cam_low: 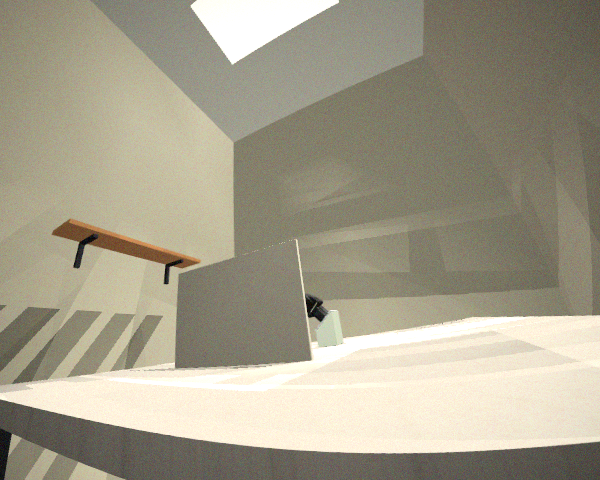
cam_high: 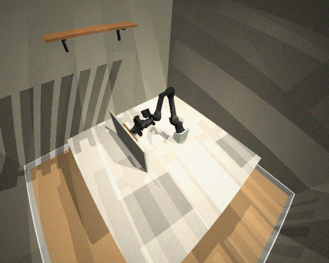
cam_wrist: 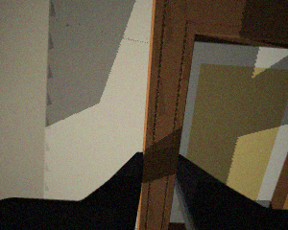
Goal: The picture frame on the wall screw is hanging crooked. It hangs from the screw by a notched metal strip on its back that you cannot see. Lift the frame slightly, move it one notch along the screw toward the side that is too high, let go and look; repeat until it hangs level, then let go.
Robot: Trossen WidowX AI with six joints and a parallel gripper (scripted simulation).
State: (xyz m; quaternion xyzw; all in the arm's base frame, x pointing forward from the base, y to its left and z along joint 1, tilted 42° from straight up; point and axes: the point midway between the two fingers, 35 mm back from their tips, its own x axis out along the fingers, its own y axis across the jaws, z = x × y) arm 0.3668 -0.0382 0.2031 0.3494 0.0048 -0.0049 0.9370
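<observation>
The wooden picture frame lies 5 cm below my gripper tip, 1 cm to the right of it and 1 cm ahead of it. Also, from my gripper tip: upright wall panel: 7 cm below, 2 cm ahead, 1 cm to the left.
</observation>
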